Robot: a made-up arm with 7 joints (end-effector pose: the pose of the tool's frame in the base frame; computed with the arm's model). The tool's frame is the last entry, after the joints.
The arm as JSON. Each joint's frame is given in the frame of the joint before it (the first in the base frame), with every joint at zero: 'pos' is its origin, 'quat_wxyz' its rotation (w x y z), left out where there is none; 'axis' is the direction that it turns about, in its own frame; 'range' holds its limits. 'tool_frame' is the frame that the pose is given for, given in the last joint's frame.
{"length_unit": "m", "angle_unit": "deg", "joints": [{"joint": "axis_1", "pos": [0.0, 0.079, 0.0], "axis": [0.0, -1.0, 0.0], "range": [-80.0, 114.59]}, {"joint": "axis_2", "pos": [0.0, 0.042, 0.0], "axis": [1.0, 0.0, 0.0], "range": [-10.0, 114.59]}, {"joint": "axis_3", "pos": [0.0, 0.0, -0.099], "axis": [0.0, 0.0, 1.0], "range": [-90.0, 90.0]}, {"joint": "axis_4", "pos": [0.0, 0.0, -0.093], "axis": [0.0, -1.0, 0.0], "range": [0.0, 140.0]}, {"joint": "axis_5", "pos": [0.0, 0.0, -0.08], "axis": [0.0, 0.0, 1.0], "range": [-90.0, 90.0]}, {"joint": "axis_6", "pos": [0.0, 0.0, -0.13], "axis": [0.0, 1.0, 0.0], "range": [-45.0, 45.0]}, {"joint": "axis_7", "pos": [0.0, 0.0, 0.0], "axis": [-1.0, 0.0, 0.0], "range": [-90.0, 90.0]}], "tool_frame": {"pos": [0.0, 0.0, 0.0]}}
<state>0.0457 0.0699 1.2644 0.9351 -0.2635 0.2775 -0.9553</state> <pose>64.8 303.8 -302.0 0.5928 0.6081 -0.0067 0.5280</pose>
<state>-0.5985 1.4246 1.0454 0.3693 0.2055 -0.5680 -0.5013</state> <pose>36.1 514.3 -14.5 0.3802 0.7803 -0.4905 0.0782</pose>
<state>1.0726 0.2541 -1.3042 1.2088 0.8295 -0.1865 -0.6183</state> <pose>293.0 4.6 -100.5 0.5987 -0.0788 -0.7845 -0.1410</pose>
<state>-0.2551 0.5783 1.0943 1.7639 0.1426 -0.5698 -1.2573</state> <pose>84.7 357.3 -49.9 0.0800 -0.5711 0.6893 -0.4385</pose>
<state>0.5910 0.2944 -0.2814 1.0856 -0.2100 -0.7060 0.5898</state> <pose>311.1 155.8 -143.4 0.3765 -0.0232 -0.7590 -0.5307</pose>
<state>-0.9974 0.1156 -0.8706 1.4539 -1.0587 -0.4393 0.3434</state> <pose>-123.2 -12.5 -239.5 0.5067 -0.4565 -0.3842 -0.6223</pose>
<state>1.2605 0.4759 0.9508 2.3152 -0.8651 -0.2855 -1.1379</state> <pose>14.6 255.5 89.5 0.6003 -0.5156 0.3163 -0.5232</pose>
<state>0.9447 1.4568 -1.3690 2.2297 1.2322 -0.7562 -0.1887</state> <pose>156.3 165.5 -72.0 0.5062 -0.2882 -0.8007 -0.1396</pose>
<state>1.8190 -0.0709 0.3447 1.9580 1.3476 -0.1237 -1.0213</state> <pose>68.5 178.6 206.2 0.0427 0.7172 0.6143 -0.3264</pose>
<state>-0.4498 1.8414 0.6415 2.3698 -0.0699 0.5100 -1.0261</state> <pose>147.2 137.6 35.0 0.0302 -0.5584 0.7874 0.2591</pose>
